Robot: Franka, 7 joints.
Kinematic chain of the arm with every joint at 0, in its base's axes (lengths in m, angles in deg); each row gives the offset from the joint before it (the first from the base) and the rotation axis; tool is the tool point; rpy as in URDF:
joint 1: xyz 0 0 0.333 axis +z
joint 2: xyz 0 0 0 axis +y
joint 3: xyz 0 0 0.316 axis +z
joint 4: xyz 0.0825 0 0 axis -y
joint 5: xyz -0.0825 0 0.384 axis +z
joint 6: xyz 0 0 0 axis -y
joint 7: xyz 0.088 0 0 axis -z
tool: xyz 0 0 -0.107 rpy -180 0 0
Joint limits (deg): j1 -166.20..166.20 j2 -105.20..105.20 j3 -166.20..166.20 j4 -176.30..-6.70 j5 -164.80..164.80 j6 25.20..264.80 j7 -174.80..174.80
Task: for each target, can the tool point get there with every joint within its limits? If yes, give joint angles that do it. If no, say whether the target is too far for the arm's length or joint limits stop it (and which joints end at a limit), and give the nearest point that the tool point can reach.
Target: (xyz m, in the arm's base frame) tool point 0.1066 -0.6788 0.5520
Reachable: yes | joints -72.73 55.65 10.80 -23.42 -79.25 47.85 103.85
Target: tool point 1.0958 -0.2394 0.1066
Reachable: no: too far | nearest point 0.8216 -0.1795 0.1633 | short by 0.286 m
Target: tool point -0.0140 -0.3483 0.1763
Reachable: yes | joints -6.91 27.90 -80.76 -155.80 -105.66 158.49 92.48
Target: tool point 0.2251 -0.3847 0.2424
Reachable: yes | joints 85.27 -5.80 -138.56 -146.21 -106.63 116.43 142.85
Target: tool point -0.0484 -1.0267 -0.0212
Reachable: no: too far | nearest point -0.0382 -0.8102 0.0535 | short by 0.229 m
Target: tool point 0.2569 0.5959 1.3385
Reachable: no: too far | nearest point 0.1842 0.4272 1.0538 | short by 0.339 m
